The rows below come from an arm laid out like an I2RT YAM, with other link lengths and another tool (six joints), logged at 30 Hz.
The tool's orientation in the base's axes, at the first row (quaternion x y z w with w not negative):
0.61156 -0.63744 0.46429 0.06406
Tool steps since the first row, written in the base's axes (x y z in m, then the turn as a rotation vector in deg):
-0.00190 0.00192 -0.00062 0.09 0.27 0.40
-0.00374 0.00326 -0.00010 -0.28 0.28 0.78
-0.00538 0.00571 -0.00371 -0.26 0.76 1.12
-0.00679 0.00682 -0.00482 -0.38 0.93 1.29
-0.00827 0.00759 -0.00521 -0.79 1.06 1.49
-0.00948 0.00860 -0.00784 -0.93 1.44 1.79
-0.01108 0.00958 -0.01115 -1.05 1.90 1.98
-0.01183 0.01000 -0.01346 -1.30 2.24 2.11
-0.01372 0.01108 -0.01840 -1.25 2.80 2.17
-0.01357 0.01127 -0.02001 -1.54 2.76 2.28
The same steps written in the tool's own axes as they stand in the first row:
-0.00132 0.00157 -0.00186 0.04 -0.33 -0.36
-0.00150 0.00261 -0.00395 0.37 -0.22 -0.76
-0.00521 0.00540 -0.00436 0.24 -0.49 -1.26
-0.00639 0.00695 -0.00517 0.26 -0.51 -1.53
-0.00683 0.00826 -0.00619 0.40 -0.29 -1.93
-0.00897 0.01044 -0.00598 0.35 -0.40 -2.42
-0.01144 0.01331 -0.00556 0.17 -0.48 -2.89
-0.01306 0.01505 -0.00491 0.07 -0.39 -3.32
-0.01659 0.01898 -0.00378 -0.30 -0.57 -3.70
-0.01781 0.01964 -0.00293 -0.13 -0.37 -3.88

